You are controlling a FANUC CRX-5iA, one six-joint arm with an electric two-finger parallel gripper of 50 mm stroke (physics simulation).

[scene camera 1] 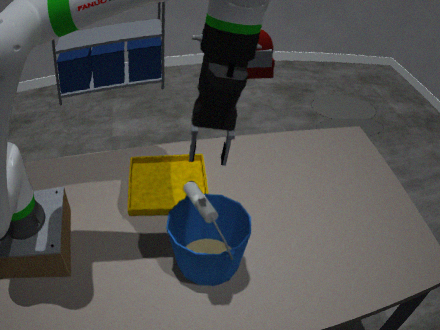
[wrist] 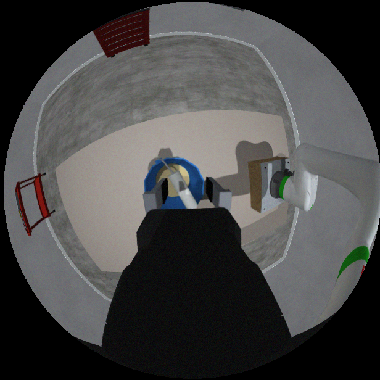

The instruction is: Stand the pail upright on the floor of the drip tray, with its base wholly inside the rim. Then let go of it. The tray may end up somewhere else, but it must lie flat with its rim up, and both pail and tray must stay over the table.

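Pixels of known places: gripper, fingertip midpoint: (scene camera 1: 207, 160); arm's base, link origin: (scene camera 1: 24, 221).
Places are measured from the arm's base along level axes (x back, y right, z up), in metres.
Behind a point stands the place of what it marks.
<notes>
The blue pail (scene camera 1: 187, 260) {x -0.409, y 0.276, z 0.010 m} (wrist: 149, 181) stands upright on the table, in front of the drip tray and a little to its right. Its white handle grip (scene camera 1: 201, 202) {x -0.458, y 0.245, z 0.157 m} (wrist: 183, 189) on a thin grey wire leans over the pail's opening toward the tray side. The yellow drip tray (scene camera 1: 155, 185) {x -0.454, y -0.109, z -0.096 m} lies flat with its rim up; the pail hides its near right corner in the scene view. The tray does not show in the wrist view. My gripper (scene camera 1: 208, 162) {x -0.454, y 0.277, z 0.295 m} (wrist: 186, 185) is open and empty, above and behind the pail, with the handle grip below its fingers.
The robot's base block (scene camera 1: 67, 240) {x -0.121, y 0.052, z -0.065 m} (wrist: 255, 187) stands at the left of the table (scene camera 1: 310, 225) {x -0.814, y 0.224, z -0.101 m} (wrist: 110, 200). Beyond the table are a shelf with blue bins (scene camera 1: 109, 65), a red object (scene camera 1: 266, 42), a red frame (wrist: 43, 196) and a dark red slatted object (wrist: 125, 35).
</notes>
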